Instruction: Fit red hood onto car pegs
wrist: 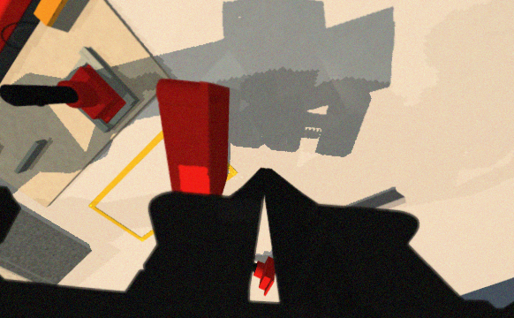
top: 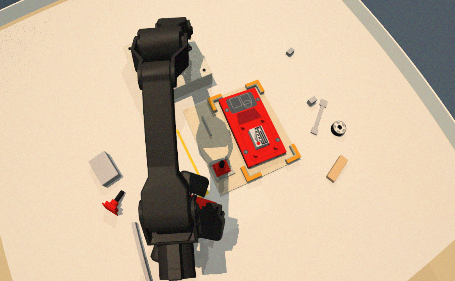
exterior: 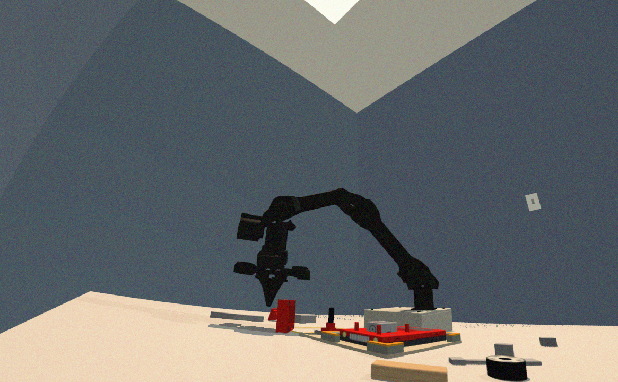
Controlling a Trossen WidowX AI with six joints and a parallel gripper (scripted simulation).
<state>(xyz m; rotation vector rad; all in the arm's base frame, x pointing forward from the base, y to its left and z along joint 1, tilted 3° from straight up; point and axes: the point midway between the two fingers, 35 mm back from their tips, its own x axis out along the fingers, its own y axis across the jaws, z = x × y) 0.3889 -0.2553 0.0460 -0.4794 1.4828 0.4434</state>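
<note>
Now: gripper tip 4 cm to the right of the red hood, 2 cm past it and 1 cm above it. Also, from my gripper tip: grey engine block 27 cm to the left, 5 cm behind, 3 cm below; red-based black knob 15 cm to the left, 5 cm behind, 2 cm below; grey bar 13 cm to the right, 4 cm below, 1 cm behind.
</note>
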